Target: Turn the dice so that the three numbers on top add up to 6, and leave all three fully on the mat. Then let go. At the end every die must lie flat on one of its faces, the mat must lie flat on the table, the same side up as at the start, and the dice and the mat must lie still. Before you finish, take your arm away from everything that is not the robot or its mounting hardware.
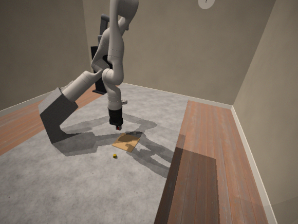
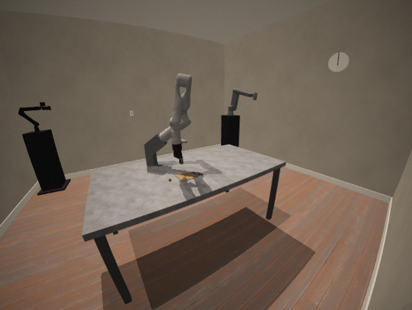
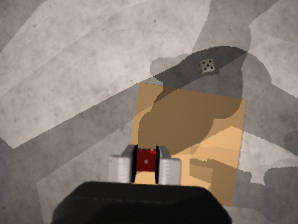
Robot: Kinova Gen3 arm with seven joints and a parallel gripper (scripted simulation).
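My gripper is now 50 mm short of the tan mat, 10 mm to the right of it and 120 mm above it. Also, from my hand: white die: 50 mm ahead, 120 mm to the left, 110 mm below; red die: 10 mm below; yellow die: 60 mm ahead, 130 mm to the right, 110 mm below.
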